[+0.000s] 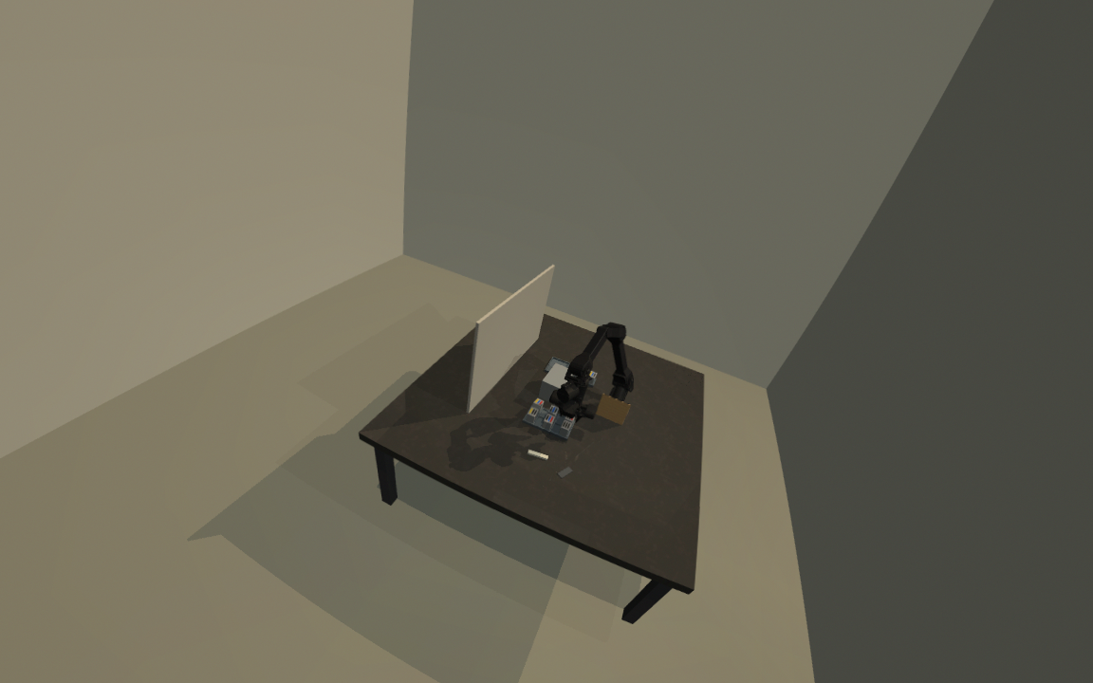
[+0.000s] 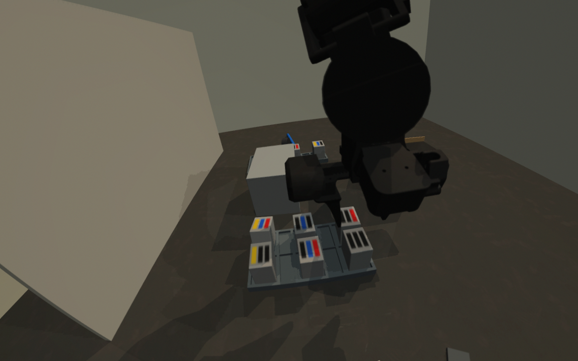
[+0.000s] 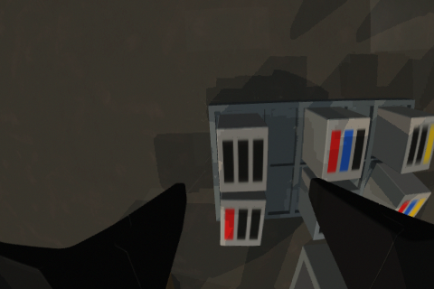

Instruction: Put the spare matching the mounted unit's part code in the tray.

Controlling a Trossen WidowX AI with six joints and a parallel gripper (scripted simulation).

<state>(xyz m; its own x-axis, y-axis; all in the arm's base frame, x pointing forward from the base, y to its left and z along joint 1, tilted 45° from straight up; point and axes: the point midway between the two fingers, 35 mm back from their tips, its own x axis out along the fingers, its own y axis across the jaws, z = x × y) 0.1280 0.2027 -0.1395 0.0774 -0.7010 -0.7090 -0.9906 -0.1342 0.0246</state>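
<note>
The grey spare lies 5 cm below my gripper tip. The rest, counted from my gripper tip: flat grey tray: 22 cm ahead, 39 cm to the right, 9 cm below; beige panel: 40 cm ahead, 20 cm to the right, 13 cm above; grey box: 15 cm ahead, 21 cm to the right, 4 cm below.
</note>
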